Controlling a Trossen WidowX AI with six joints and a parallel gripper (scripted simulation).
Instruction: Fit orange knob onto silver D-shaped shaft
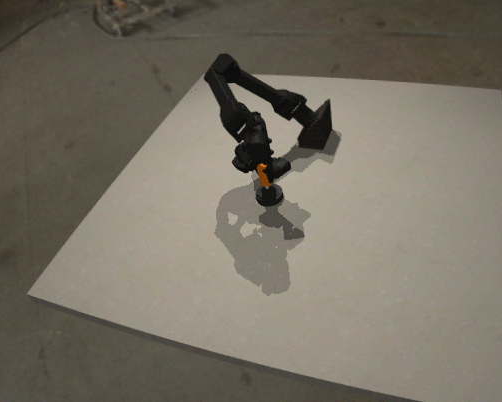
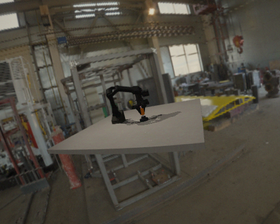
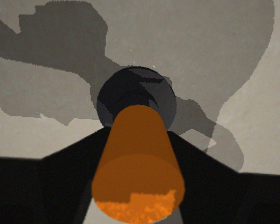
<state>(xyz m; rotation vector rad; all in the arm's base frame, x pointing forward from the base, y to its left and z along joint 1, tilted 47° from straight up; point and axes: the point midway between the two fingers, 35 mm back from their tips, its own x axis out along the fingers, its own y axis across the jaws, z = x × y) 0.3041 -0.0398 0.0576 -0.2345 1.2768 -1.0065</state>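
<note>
My gripper tip is now 30 mm below the orange knob. From my gripper tip the other things lie so: round pedestal (40 mm below).
</note>
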